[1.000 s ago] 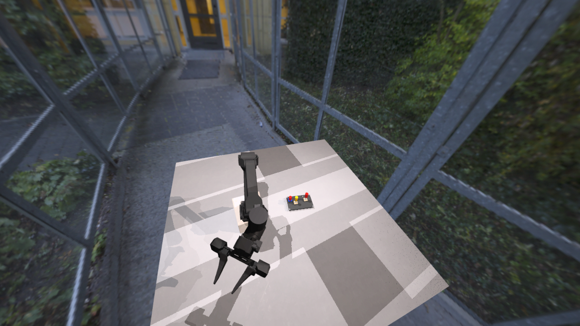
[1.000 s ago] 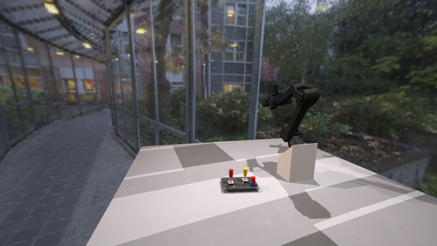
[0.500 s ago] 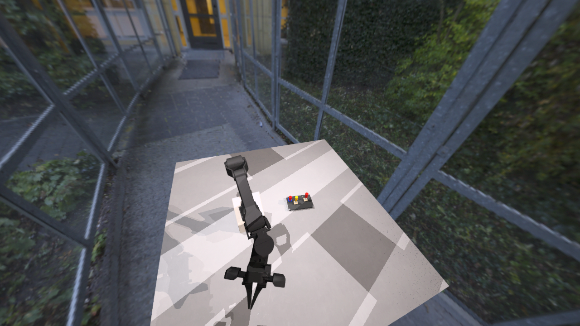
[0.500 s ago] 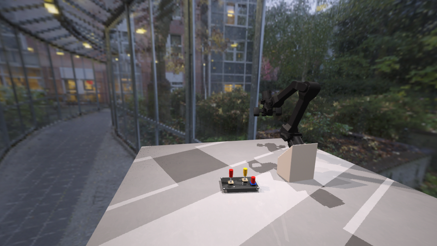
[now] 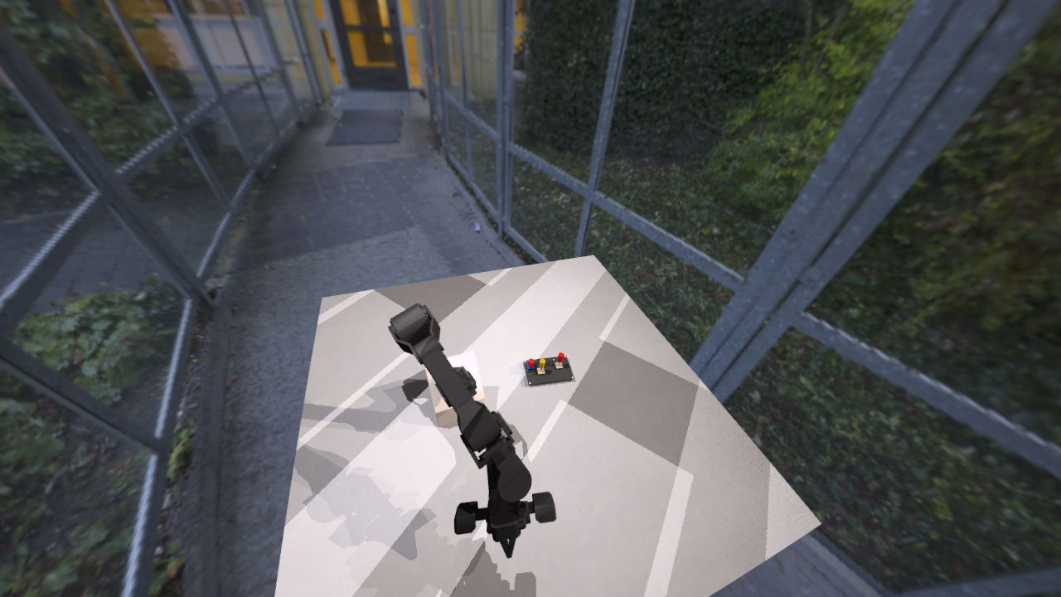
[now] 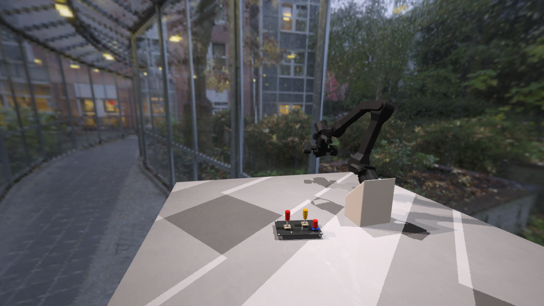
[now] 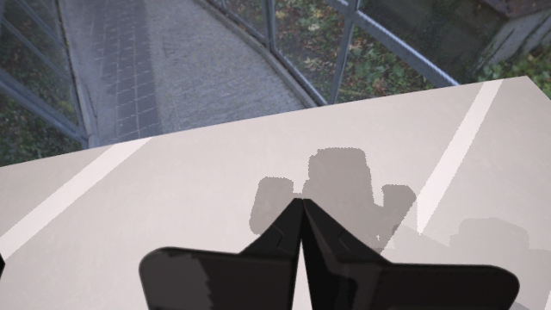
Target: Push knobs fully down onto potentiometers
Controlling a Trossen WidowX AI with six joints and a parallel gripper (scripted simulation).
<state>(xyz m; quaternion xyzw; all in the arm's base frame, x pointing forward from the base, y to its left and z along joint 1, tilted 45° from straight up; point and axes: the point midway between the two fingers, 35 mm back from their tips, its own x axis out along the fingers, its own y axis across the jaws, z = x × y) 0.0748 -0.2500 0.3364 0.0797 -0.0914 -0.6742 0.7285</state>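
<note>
Right now my gripper tip is 500 mm to the right of the yellow knob, 210 mm short of it and 110 mm above it. Also, from my gripper tip: red knob: 510 mm to the left, 280 mm ahead, 110 mm below.
</note>
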